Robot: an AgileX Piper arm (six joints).
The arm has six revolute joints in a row. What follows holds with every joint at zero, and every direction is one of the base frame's.
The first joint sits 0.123 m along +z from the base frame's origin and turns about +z.
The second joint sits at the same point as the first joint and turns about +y.
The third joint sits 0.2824 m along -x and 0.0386 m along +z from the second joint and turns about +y.
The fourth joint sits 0.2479 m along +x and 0.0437 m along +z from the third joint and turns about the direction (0.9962, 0, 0.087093).
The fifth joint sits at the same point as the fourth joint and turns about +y.
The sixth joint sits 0.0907 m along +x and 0.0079 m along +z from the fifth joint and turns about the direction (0.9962, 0, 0.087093).
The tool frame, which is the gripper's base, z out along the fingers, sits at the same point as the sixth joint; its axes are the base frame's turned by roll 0, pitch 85.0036 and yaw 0 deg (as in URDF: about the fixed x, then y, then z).
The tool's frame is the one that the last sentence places.
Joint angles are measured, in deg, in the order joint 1, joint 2, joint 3, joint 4, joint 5, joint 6. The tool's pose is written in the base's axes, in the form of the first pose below.
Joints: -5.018, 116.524, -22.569, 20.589, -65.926, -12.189
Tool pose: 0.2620 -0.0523 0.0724 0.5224 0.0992 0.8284 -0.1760
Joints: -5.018, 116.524, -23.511, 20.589, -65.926, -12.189
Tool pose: 0.2667 -0.0528 0.0741 0.5292 0.1003 0.8240 -0.1758
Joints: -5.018, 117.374, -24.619, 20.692, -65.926, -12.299
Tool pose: 0.2714 -0.0533 0.0722 0.5307 0.1005 0.8228 -0.1767
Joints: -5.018, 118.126, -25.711, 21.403, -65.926, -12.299
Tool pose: 0.2756 -0.0546 0.0707 0.5321 0.1061 0.8206 -0.1797
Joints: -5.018, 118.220, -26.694, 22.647, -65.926, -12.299
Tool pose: 0.2796 -0.0567 0.0722 0.5365 0.1164 0.8152 -0.1847
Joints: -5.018, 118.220, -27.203, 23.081, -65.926, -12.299
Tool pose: 0.2817 -0.0574 0.0732 0.5394 0.1202 0.8123 -0.1863
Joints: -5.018, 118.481, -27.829, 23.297, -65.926, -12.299
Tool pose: 0.2844 -0.0580 0.0732 0.5417 0.1222 0.8104 -0.1870
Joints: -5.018, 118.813, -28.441, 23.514, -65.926, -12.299
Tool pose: 0.2870 -0.0585 0.0728 0.5433 0.1242 0.8088 -0.1878
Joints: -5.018, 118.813, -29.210, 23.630, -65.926, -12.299
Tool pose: 0.2906 -0.0590 0.0744 0.5486 0.1260 0.8049 -0.1879
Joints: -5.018, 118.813, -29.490, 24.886, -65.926, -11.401
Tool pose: 0.2911 -0.0607 0.0749 0.5499 0.1420 0.8012 -0.1886
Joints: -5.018, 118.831, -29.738, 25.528, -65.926, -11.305
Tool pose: 0.2918 -0.0616 0.0754 0.5506 0.1477 0.7992 -0.1906
